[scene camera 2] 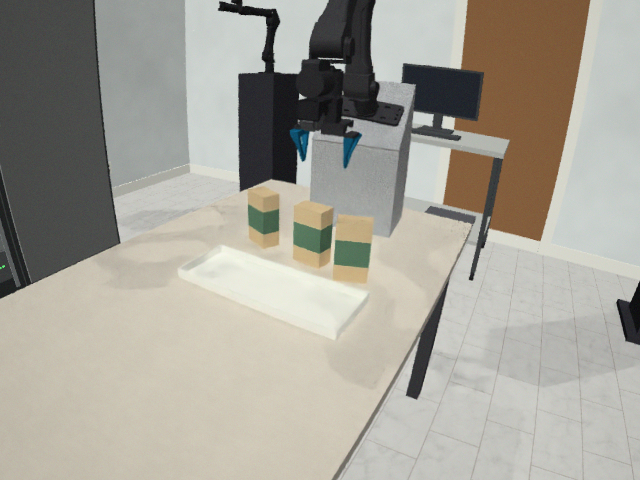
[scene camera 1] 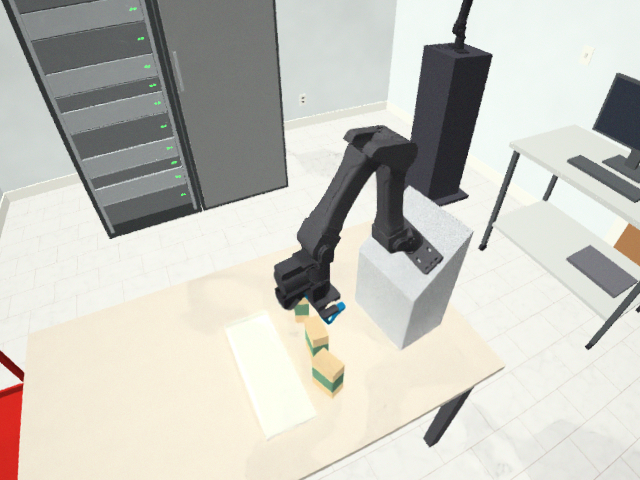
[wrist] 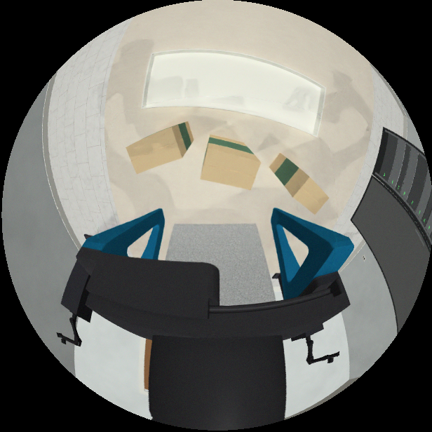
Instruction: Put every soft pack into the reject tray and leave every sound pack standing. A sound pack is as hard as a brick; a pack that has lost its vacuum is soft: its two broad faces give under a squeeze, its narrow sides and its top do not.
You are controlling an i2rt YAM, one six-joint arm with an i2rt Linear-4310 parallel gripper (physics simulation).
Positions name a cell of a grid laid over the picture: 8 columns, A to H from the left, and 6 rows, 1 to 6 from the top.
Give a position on a white reject tray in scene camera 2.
D4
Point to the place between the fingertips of my gripper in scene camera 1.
D4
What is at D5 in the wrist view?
My gripper.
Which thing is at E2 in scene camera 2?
My gripper.
